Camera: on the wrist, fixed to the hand. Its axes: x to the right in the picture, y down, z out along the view.
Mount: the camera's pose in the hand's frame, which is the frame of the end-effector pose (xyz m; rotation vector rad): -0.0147 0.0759 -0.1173 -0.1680 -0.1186 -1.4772
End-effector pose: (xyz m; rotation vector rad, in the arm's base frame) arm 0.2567 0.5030 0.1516 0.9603 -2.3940 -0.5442
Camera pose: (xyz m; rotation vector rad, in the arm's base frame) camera 0.2945 0.5440 0.2805 2.5302 -1.2560 -1.2374
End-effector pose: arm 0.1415 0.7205 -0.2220 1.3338 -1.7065 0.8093
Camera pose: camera 0.0937 0.8459 -0.1804 1.9899 -0.4508 -0.2776
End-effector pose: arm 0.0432 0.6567 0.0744 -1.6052 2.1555 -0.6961
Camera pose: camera -0.0771 0.7083 0.1254 2.9451 -0.5774 0.6585
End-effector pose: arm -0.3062 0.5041 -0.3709 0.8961 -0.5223 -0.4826
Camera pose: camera -0.2329 0.6239 -0.3723 0.9769 0.1839 -1.8870
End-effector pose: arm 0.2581 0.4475 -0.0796 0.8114 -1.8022 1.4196
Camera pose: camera 0.2210 0.5785 -0.1141 1.6160 -0.8330 0.2286
